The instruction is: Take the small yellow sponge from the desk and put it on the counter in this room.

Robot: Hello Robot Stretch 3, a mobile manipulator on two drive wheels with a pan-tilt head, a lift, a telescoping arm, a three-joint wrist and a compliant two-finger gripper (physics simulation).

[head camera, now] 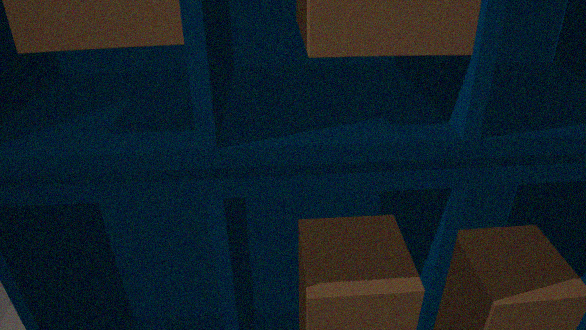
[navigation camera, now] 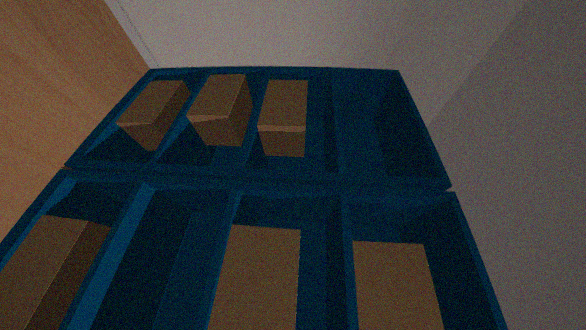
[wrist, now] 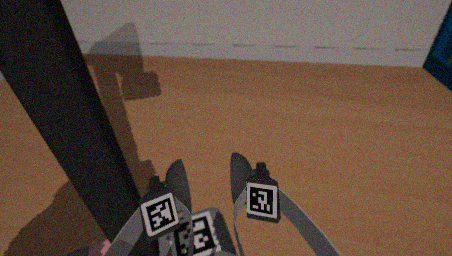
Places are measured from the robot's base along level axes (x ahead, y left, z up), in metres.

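Pixels of known places: gripper, fingertip midpoint: [wrist: 209, 174].
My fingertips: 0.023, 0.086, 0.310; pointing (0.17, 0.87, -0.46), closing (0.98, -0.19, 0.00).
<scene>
Behind a point stands the place of what it marks, as x, y, z.
My gripper [wrist: 209, 174] @(0.023, 0.086, 0.310) shows in the wrist view at the lower middle. Its two dark fingertips stand apart with wood floor showing between them, so it is open and holds nothing. The small yellow sponge, the desk and the counter do not show in any of the three views.
A blue shelf unit [head camera: 320, 147] [navigation camera: 290, 182] with brown boxes [head camera: 390, 30] [navigation camera: 282, 105] in its compartments fills much of the head and navigation views. In the wrist view, a black post [wrist: 75, 120] stands at the left, and a pale wall [wrist: 280, 25] @(0.717, 1.150, 0.198) runs behind the wood floor [wrist: 325, 125] @(0.512, 0.460, 0.000).
</scene>
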